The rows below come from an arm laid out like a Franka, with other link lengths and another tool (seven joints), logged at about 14 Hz.
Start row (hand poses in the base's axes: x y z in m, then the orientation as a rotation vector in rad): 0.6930, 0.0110, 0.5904, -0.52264, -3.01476, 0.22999
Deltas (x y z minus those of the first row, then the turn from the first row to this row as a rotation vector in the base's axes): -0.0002, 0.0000, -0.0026, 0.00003, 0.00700, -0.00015; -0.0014, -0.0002, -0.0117, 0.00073, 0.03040, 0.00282; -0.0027, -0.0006, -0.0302, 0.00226, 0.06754, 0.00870; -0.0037, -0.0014, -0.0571, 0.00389, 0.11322, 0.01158; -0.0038, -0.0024, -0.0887, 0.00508, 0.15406, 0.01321; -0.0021, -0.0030, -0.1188, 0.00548, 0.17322, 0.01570; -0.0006, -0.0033, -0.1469, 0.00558, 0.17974, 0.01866; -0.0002, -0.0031, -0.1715, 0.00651, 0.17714, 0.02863; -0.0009, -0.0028, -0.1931, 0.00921, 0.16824, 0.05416; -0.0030, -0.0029, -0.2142, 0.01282, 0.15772, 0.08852; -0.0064, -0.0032, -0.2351, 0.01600, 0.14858, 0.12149
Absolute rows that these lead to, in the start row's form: 0.6928, 0.0110, 0.5878, -0.52095, -3.00794, 0.23127; 0.6916, 0.0108, 0.5787, -0.51013, -2.98623, 0.23482; 0.6903, 0.0104, 0.5602, -0.49140, -2.95206, 0.23974; 0.6893, 0.0096, 0.5333, -0.47504, -2.90857, 0.24567; 0.6892, 0.0086, 0.5017, -0.46198, -2.86935, 0.25108; 0.6909, 0.0080, 0.4716, -0.45346, -2.85146, 0.25388; 0.6924, 0.0077, 0.4435, -0.44758, -2.84599, 0.25500; 0.6928, 0.0079, 0.4189, -0.43398, -2.85141, 0.25379; 0.6921, 0.0082, 0.3973, -0.39950, -2.86717, 0.24984; 0.6900, 0.0081, 0.3762, -0.35232, -2.88630, 0.24470; 0.6866, 0.0078, 0.3553, -0.30643, -2.90302, 0.24025
